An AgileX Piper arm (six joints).
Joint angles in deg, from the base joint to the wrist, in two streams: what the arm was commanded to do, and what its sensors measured. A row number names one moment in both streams.
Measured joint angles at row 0:
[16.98 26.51 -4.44 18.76 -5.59 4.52]
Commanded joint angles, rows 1 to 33:
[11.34 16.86 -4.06 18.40 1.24 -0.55]
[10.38 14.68 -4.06 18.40 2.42 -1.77]
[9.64 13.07 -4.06 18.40 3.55 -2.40]
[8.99 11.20 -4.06 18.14 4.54 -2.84]
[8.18 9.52 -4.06 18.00 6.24 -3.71]
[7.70 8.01 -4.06 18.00 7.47 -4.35]
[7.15 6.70 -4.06 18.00 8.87 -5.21]
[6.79 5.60 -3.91 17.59 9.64 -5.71]
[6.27 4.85 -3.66 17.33 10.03 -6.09]
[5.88 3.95 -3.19 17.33 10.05 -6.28]
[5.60 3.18 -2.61 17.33 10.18 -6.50]
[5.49 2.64 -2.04 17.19 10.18 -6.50]
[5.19 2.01 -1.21 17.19 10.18 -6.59]
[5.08 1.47 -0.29 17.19 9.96 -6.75]
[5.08 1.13 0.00 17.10 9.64 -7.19]
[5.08 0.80 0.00 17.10 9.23 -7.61]
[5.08 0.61 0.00 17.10 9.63 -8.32]
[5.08 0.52 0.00 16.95 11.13 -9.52]
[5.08 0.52 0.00 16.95 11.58 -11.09]
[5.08 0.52 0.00 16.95 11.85 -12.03]
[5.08 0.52 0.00 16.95 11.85 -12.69]
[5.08 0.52 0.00 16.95 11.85 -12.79]
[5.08 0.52 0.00 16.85 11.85 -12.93]
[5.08 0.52 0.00 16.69 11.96 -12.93]
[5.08 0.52 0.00 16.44 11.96 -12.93]
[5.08 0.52 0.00 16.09 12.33 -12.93]
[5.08 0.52 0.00 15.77 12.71 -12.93]
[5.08 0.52 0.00 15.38 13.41 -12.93]
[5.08 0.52 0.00 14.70 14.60 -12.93]
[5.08 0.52 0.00 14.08 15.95 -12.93]
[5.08 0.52 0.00 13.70 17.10 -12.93]
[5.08 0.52 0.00 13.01 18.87 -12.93]
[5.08 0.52 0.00 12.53 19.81 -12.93]
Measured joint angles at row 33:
[5.22 0.68 -0.28 14.93 15.33 -12.63]
